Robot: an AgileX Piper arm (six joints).
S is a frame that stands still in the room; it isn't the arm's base.
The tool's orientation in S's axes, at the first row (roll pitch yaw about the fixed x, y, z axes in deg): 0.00, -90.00, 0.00
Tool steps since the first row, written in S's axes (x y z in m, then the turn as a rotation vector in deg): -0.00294, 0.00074, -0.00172, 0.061, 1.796, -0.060; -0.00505, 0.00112, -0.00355, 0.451, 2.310, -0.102; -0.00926, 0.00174, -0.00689, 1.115, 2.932, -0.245; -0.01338, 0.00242, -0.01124, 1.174, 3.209, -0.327; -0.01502, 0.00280, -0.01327, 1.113, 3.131, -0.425; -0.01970, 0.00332, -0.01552, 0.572, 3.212, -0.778; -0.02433, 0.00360, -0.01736, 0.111, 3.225, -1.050; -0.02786, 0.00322, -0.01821, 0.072, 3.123, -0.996
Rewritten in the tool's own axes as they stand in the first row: -0.00172, 0.00074, 0.00294, -0.060, 1.796, -0.061; -0.00355, 0.00112, 0.00505, -0.102, 2.310, -0.451; -0.00689, 0.00174, 0.00926, -0.245, 2.932, -1.115; -0.01124, 0.00242, 0.01338, -0.327, 3.209, -1.174; -0.01327, 0.00280, 0.01502, -0.425, 3.131, -1.113; -0.01552, 0.00332, 0.01970, -0.778, 3.212, -0.572; -0.01736, 0.00360, 0.02433, -1.050, 3.225, -0.111; -0.01821, 0.00322, 0.02786, -0.996, 3.123, -0.072
